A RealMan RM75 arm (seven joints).
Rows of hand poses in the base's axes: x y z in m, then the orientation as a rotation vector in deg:
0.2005, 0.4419, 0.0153, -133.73, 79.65, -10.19
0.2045, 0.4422, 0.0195, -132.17, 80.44, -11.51
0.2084, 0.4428, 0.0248, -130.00, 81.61, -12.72
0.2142, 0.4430, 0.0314, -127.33, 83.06, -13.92
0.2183, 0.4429, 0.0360, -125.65, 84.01, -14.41
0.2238, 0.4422, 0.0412, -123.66, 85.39, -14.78
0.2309, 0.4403, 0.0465, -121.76, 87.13, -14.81
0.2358, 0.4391, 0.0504, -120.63, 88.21, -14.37
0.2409, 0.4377, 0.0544, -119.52, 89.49, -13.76
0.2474, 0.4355, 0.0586, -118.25, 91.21, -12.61
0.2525, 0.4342, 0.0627, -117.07, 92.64, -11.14
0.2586, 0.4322, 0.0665, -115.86, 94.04, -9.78
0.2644, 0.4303, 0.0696, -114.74, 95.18, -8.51
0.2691, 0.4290, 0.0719, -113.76, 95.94, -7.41
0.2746, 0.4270, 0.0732, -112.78, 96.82, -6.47
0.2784, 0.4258, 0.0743, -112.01, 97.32, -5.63
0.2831, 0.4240, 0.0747, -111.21, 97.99, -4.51
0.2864, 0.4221, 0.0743, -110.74, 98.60, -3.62
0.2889, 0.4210, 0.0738, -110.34, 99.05, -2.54
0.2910, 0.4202, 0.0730, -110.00, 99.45, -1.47
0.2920, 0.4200, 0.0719, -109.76, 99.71, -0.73
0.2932, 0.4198, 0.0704, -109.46, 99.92, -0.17
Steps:
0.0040, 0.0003, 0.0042, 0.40, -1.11, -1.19
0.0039, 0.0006, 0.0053, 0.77, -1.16, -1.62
0.0058, 0.0002, 0.0066, 1.03, -1.24, -1.98
0.0041, -0.0001, 0.0046, 0.73, -0.61, -1.24
0.0055, -0.0007, 0.0052, 0.87, -0.48, -1.60
0.0071, -0.0019, 0.0053, 0.83, -0.08, -1.74
0.0049, -0.0012, 0.0039, 0.68, 0.23, -0.98
0.0051, -0.0014, 0.0040, 0.68, 0.43, -1.07
0.0065, -0.0022, 0.0042, 0.89, 0.87, -1.29
0.0051, -0.0013, 0.0041, 1.06, 0.95, -1.02
0.0061, -0.0020, 0.0038, 1.01, 0.88, -1.04
0.0058, -0.0019, 0.0031, 0.98, 0.76, -0.88
0.0047, -0.0013, 0.0023, 0.92, 0.55, -0.63
0.0055, -0.0020, 0.0013, 0.79, 0.54, -0.74
0.0038, -0.0012, 0.0011, 0.74, 0.38, -0.45
0.0047, -0.0018, 0.0004, 0.82, 0.61, -0.50
0.0033, -0.0019, -0.0004, 0.51, 0.61, -0.37
0.0025, -0.0011, -0.0005, 0.61, 0.65, -0.21
0.0021, -0.0008, -0.0008, 0.58, 0.65, -0.16
0.0010, -0.0002, -0.0011, 0.41, 0.44, -0.10
0.0012, -0.0002, -0.0015, 0.38, 0.29, -0.14

